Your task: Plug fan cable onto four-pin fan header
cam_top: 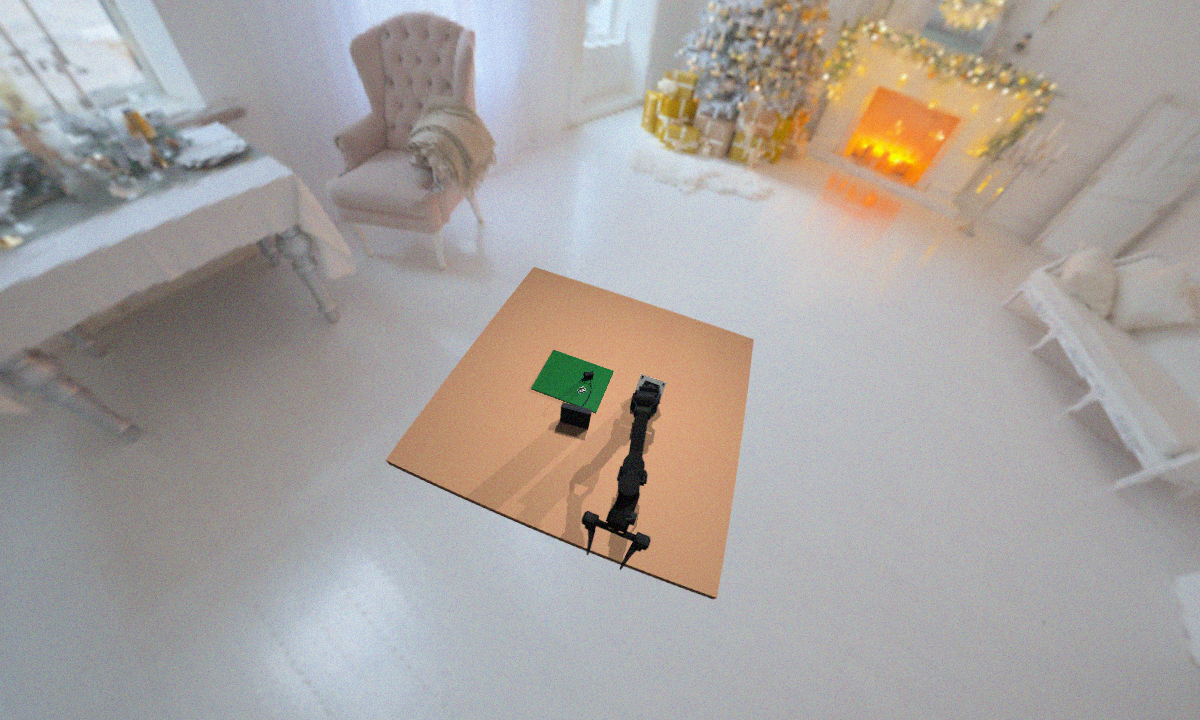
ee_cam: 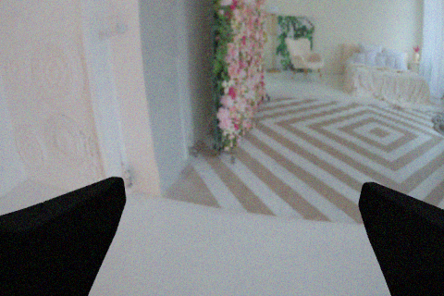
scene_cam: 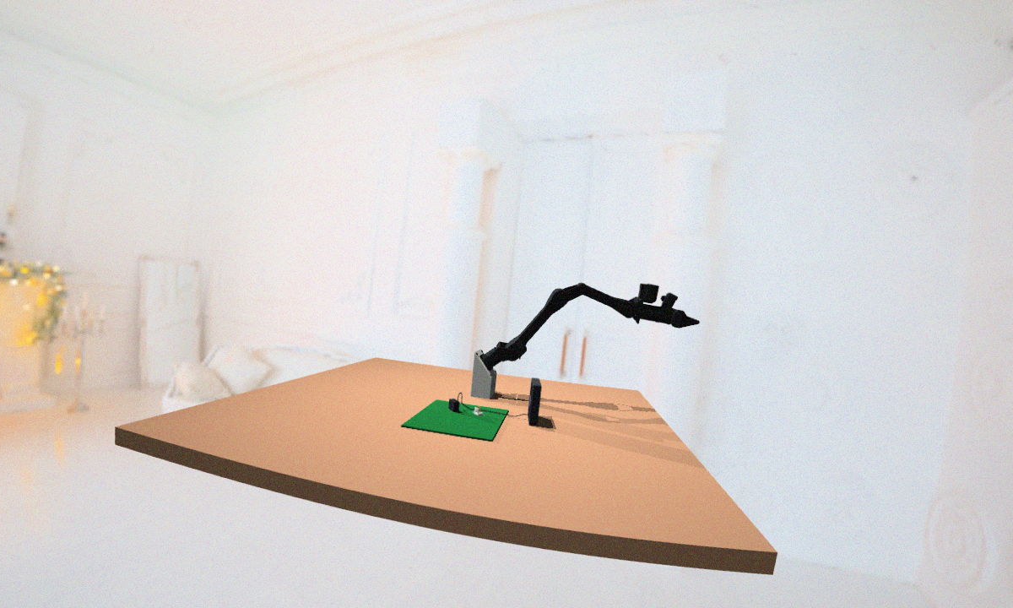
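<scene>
The dark plug is 78 cm to the right of my gripper tip, 33 cm below it and 31 cm ahead of it. Also, from my gripper tip: green board: 74 cm to the right, 37 cm ahead, 36 cm below; then black fan: 55 cm to the right, 29 cm below, 28 cm ahead.
</scene>
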